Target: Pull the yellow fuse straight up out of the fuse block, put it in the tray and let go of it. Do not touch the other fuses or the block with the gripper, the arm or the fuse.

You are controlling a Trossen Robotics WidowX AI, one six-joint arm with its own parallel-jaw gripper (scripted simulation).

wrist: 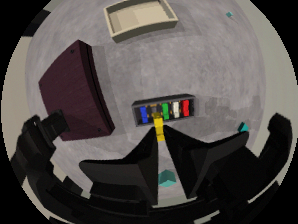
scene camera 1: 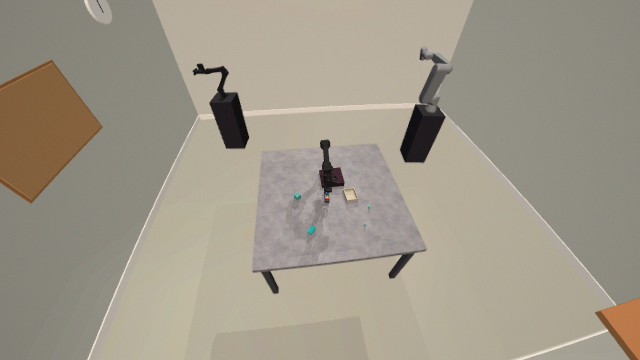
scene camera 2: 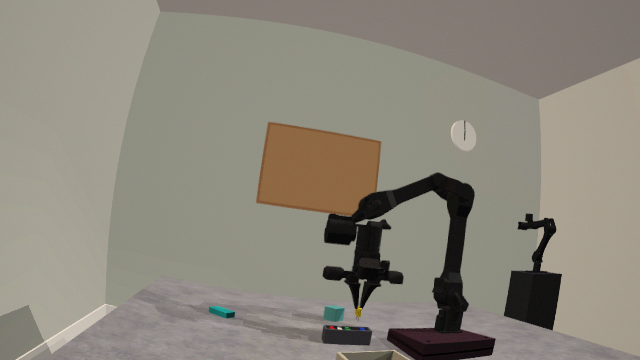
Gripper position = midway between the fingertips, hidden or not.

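My gripper (scene camera 2: 358, 309), (wrist: 159, 129): holding a yellow fuse.
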